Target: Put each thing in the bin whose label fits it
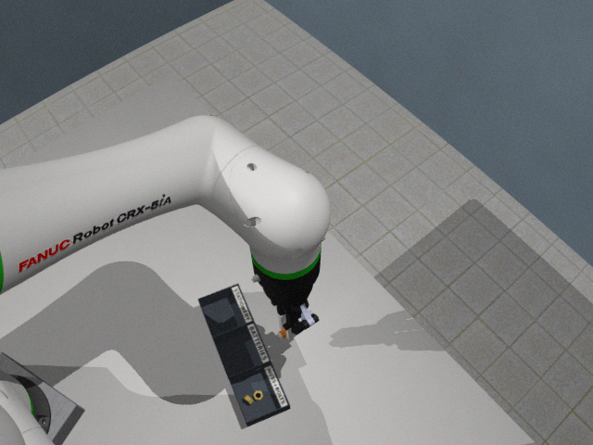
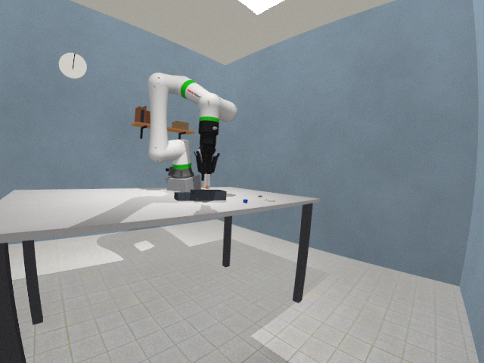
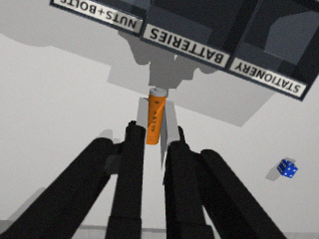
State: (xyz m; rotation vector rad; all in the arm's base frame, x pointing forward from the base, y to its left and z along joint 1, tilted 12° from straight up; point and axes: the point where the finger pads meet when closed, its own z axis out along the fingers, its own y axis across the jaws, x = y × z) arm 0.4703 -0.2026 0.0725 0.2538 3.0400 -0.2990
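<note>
Right now my hand is 80 mm past the dark three-part bin, 80 mm above it and 40 mm to the right of it. Also, from my hand: orange battery: 30 mm below; cream domino: 340 mm to the left, 150 mm ahead, 100 mm below; blue die: 170 mm to the left, 110 mm ahead, 90 mm below.
</note>
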